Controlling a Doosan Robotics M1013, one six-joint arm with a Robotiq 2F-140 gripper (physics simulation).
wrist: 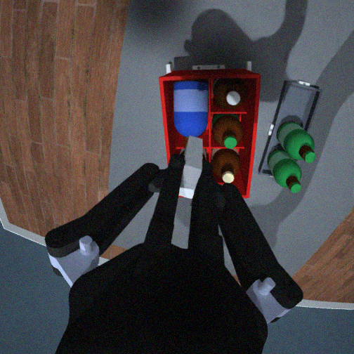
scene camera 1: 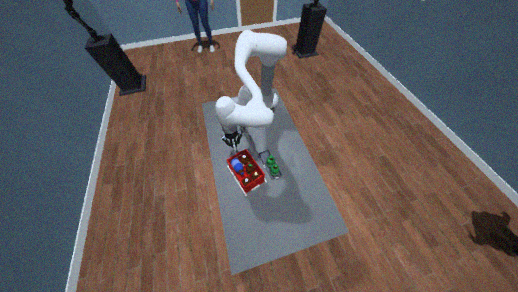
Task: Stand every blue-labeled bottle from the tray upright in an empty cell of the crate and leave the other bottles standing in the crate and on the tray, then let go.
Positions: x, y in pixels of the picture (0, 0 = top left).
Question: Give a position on a blue-labeled bottle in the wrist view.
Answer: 190, 96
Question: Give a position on a green-capped brown bottle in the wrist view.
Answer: At 227, 131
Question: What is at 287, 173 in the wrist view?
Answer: A green bottle.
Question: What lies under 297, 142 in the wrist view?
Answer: A green bottle.
